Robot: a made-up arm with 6 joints.
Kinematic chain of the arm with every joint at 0, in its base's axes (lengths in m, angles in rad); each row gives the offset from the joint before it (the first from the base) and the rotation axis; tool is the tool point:
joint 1: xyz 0 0 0.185 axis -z
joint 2: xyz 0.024 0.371 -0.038 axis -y
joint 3: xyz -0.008 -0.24 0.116 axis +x
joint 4: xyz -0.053 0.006 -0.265 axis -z
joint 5: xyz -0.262 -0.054 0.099 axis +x
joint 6: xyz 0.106 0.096 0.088 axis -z
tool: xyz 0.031 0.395 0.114
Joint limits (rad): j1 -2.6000..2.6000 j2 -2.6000..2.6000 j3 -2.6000..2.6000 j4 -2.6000..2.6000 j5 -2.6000..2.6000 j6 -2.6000..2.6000
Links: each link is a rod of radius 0.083 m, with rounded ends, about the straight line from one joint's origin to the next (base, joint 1, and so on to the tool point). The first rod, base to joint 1, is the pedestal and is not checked.
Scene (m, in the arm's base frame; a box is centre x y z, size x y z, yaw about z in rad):
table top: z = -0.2
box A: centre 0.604 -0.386 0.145 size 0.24 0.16 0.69 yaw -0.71
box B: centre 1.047 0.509 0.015 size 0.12 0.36 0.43 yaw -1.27
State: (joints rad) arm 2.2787 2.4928 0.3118 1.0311 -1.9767 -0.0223
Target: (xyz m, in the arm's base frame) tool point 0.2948 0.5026 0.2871
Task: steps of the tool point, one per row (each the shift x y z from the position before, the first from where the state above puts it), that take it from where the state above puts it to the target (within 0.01 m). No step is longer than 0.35 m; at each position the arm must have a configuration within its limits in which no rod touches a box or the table.
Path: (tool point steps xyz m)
1: -0.0213 0.0859 0.0698
2: -0.0499 0.0886 0.0429
3: -0.0748 0.0820 0.0096
4: -0.0920 0.0678 -0.0281
5: -0.0971 0.0492 -0.0670
6: -0.0889 0.0318 -0.1033
7: 0.2028 0.0154 0.2223
8: 0.2443 0.1114 0.1173
9: 0.2114 0.1766 -0.0058
10: 0.1214 0.1929 -0.1063
11: 0.0105 0.1590 -0.1582
12: -0.0826 0.0894 -0.1571

